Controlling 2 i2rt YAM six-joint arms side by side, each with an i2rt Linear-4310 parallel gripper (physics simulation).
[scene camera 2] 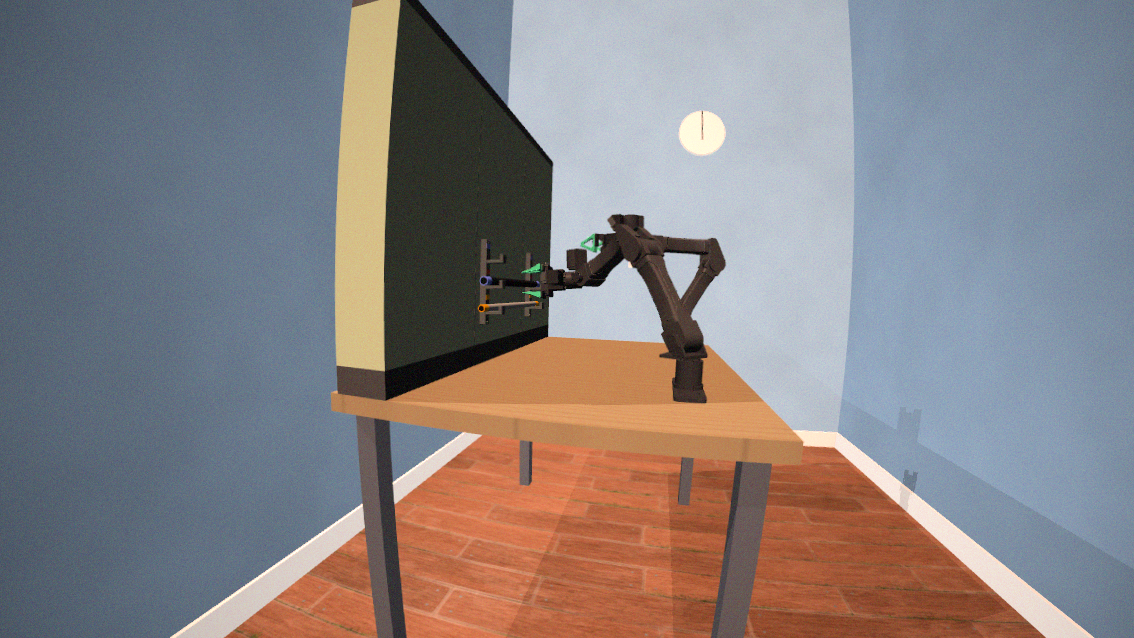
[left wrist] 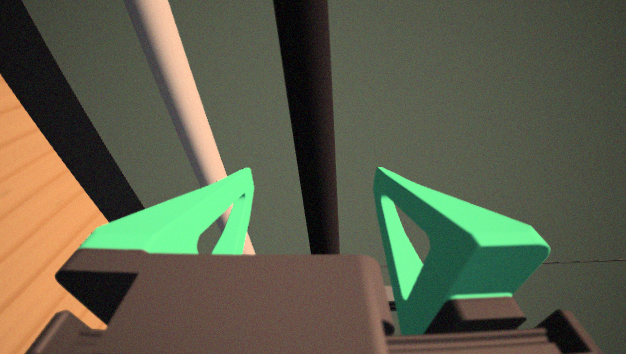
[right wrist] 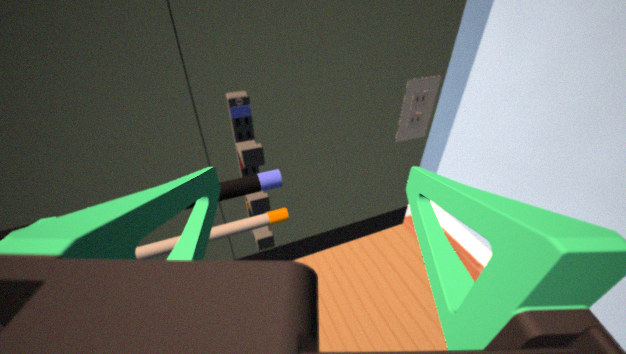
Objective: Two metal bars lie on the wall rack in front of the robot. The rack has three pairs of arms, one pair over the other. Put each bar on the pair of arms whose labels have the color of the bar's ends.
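Places are measured from the left arm's base along level axes (x back, y left, z down), in metres.
Pixels of known places: left gripper, fingertip midpoint: (scene camera 2: 522, 282) (left wrist: 313, 177); right gripper, fingertip midpoint: (scene camera 2: 587, 245) (right wrist: 313, 177); left arm's base, origin of the base link: (scene camera 2: 687, 391).
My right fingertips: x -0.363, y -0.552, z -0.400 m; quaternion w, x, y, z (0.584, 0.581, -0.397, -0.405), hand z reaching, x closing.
Note:
For each thing: its top centre in the pictures, then the offset to it from my right fingertips. "pt": a spot on its surface instead. Level surfaces: height alone.
- dark bar, middle of its top: (left wrist: 336, 159) (right wrist: 72, 216) (scene camera 2: 515, 279) dx -0.204, dy +0.222, dz +0.140 m
- pale bar, middle of its top: (left wrist: 220, 162) (right wrist: 103, 258) (scene camera 2: 513, 302) dx -0.207, dy +0.222, dz +0.220 m
- wooden table, its level: dz +0.400 m
- wall outlet, surface spot: (right wrist: 418, 109) pt dx -0.250, dy -0.295, dz +0.099 m
The dark bar (scene camera 2: 511, 282) (left wrist: 310, 100) (right wrist: 240, 186) with blue ends lies on the middle pair of rack arms, by the red label. The pale bar (scene camera 2: 511, 306) (left wrist: 185, 105) (right wrist: 245, 225) with orange ends lies on the lowest pair, by the orange label. The wall rack (scene camera 2: 484, 249) (right wrist: 243, 131) has a blue label at its top; its top arms hold no bar. My left gripper (scene camera 2: 532, 281) (left wrist: 313, 177) is partly open and empty, its fingertips above and below the dark bar. My right gripper (scene camera 2: 590, 242) (right wrist: 313, 177) is wide open and empty, away from the rack.
The rack is fixed to a dark green panel (scene camera 2: 444, 198) that stands at the back edge of the wooden table (scene camera 2: 602, 372) (right wrist: 370, 285). A wall outlet (right wrist: 418, 109) is on the panel at the right of the right wrist view.

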